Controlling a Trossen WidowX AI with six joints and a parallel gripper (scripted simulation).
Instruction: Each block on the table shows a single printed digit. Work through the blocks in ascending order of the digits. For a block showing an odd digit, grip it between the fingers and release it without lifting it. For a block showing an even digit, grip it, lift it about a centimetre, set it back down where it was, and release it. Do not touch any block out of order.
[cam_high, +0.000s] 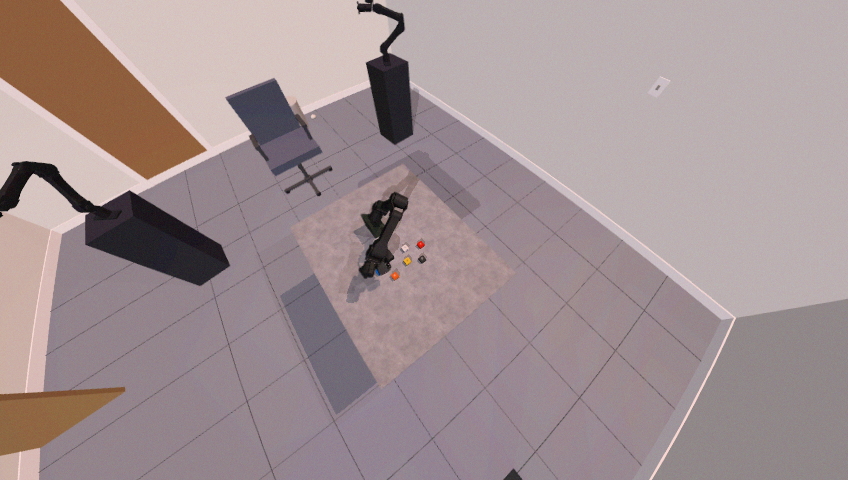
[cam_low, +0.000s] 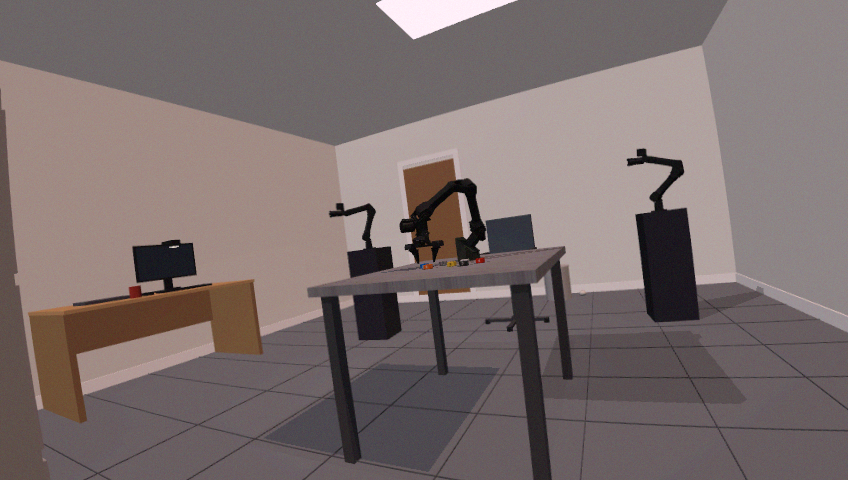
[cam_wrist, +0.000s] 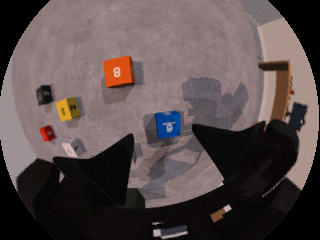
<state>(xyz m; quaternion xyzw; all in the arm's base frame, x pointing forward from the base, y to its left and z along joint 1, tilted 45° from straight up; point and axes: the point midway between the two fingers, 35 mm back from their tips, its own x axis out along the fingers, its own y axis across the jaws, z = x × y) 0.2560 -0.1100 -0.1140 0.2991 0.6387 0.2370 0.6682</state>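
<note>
Right now my gripper tip is 1 cm to the left of the blue block and 1 cm above it. From my gripper tip the other things lie so: yellow block: 15 cm to the left, 6 cm ahead, 1 cm below; then orange block: 8 cm ahead, 4 cm to the left, 1 cm below; then dark grey block: 22 cm to the left, 11 cm ahead, 1 cm below.
</note>
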